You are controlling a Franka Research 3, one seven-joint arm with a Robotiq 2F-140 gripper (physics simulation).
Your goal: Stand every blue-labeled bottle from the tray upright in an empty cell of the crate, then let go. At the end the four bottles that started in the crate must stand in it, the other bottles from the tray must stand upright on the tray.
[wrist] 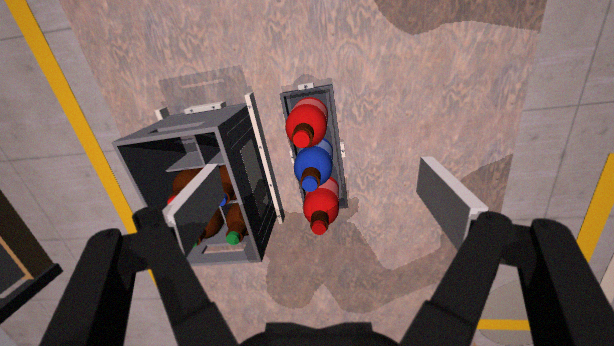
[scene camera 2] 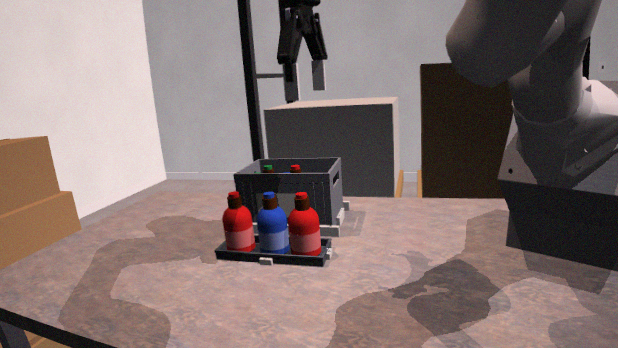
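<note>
The blue bottle [scene camera 2: 273, 226] [wrist: 313, 165] stands upright on the tray [scene camera 2: 295, 259] [wrist: 340, 172], between one red bottle [scene camera 2: 238, 226] [wrist: 321, 204] and another red bottle [scene camera 2: 304, 227] [wrist: 306, 120]. The grey crate [scene camera 2: 336, 192] [wrist: 235, 120] stands beside the tray. Inside it are brown bottles; a green cap [scene camera 2: 268, 167] [wrist: 233, 237], a red cap [scene camera 2: 295, 167] and a blue cap [wrist: 223, 201] show. The crate's far cells in the wrist view hold no bottle where visible; a finger hides part of the inside. My gripper [scene camera 2: 305, 82] [wrist: 318, 177] is open and empty, high above the crate and tray.
White brackets [scene camera 2: 330, 230] [wrist: 265, 160] lie along the crate's base. A large grey box [scene camera 2: 350, 145] stands behind the crate. Brown boxes [scene camera 2: 30, 200] are at the left in the scene view. The arm's base block [scene camera 2: 560, 225] is at the right.
</note>
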